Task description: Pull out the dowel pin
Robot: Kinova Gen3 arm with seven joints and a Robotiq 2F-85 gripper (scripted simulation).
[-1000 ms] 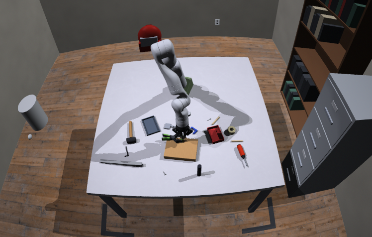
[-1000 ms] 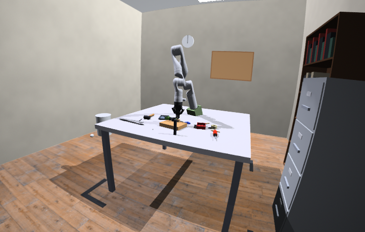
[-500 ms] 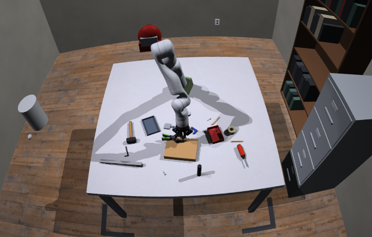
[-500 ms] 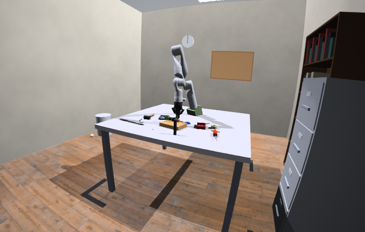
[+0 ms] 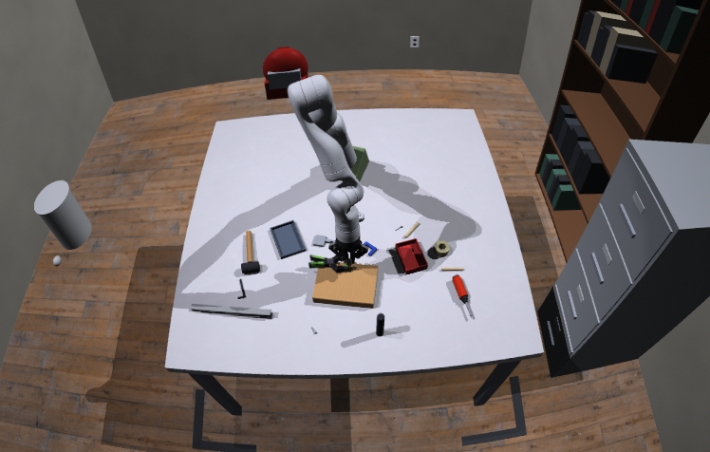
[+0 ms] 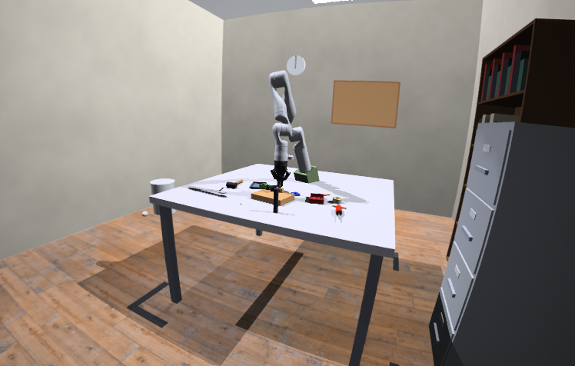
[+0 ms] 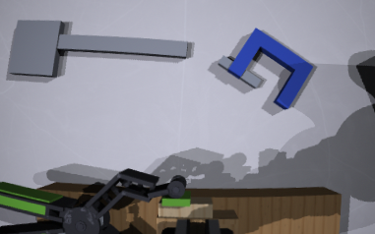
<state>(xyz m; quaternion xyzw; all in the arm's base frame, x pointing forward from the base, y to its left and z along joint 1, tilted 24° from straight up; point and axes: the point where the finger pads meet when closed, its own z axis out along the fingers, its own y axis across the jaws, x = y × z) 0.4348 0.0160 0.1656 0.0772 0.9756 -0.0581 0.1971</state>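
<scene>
The round dowel pin is 20 mm below my hand. Round my hand: grey t-shaped tool (130 mm behind, 70 mm to the right, 70 mm below); then wooden bench board (50 mm ahead, 20 mm to the right, 50 mm below); then wooden block (40 mm below).
</scene>
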